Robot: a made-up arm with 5 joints.
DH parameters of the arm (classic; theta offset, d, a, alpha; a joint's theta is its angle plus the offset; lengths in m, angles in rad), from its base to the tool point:
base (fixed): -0.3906 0 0.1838 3.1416
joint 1: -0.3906 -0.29 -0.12 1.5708
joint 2: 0 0.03 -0.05 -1.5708
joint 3: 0 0.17 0.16 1.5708
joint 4: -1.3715 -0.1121 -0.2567 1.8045
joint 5: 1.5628 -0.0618 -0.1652 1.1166
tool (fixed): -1.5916 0.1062 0 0
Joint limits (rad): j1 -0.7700..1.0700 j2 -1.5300..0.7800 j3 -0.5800..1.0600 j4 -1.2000..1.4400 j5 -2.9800..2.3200
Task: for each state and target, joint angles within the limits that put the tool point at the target. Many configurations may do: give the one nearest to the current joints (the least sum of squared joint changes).
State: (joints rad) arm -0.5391 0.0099 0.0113 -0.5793 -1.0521
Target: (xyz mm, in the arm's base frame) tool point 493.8 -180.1 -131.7
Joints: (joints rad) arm -0.5185 -0.1053 0.0367 -0.6565 -0.9974
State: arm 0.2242 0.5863 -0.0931 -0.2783 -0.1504
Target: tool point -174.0 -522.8 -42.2
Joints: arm -0.2758 0.7800 0.5727 -0.2743 -0.7795
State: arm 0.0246 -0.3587 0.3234 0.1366 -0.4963
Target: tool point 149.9 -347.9 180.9
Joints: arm 0.7158 -0.8981 0.1248 0.0551 0.3200
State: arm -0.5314 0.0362 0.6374 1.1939 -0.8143
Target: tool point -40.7 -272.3 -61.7
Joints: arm -0.2192 -0.5736 0.6324 1.3868 -0.4974
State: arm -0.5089 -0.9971 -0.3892 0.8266 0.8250
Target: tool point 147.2 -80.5 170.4
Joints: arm -0.7700 -0.6221 0.2797 1.4400 1.6490
